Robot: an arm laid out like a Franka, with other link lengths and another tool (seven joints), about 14 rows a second.
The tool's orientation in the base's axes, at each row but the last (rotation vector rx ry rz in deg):
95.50 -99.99 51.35
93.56 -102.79 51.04
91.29 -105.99 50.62
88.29 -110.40 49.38
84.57 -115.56 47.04
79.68 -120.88 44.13
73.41 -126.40 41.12
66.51 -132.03 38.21
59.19 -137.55 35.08
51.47 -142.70 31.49
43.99 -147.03 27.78
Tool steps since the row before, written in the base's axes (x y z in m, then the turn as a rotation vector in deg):
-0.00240 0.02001 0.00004 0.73 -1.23 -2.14
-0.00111 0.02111 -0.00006 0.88 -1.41 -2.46
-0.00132 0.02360 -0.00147 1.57 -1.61 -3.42
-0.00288 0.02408 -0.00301 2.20 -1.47 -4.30
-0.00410 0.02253 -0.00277 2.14 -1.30 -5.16
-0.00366 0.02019 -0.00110 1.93 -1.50 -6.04
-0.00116 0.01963 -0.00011 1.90 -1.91 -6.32
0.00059 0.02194 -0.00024 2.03 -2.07 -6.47
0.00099 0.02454 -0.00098 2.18 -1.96 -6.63
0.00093 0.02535 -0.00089 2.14 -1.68 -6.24
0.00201 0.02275 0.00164 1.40 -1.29 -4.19
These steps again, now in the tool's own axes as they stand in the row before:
-0.01225 0.00246 -0.01582 -0.96 -0.55 2.33
-0.01319 0.00200 -0.01640 -1.10 -0.67 2.67
-0.01588 0.00354 -0.01721 -1.81 -1.24 3.45
-0.01710 0.00688 -0.01605 -2.68 -1.70 3.93
-0.01549 0.00955 -0.01417 -3.38 -1.45 4.40
-0.01255 0.01007 -0.01279 -3.77 -1.16 5.19
-0.01191 0.00934 -0.01255 -3.68 -1.25 5.67
-0.01354 0.01105 -0.01328 -3.74 -1.41 5.86
-0.01471 0.01469 -0.01311 -3.98 -1.42 5.89
-0.01371 0.01759 -0.01212 -3.89 -1.28 5.44
-0.01067 0.01640 -0.01190 -2.51 -0.96 3.73

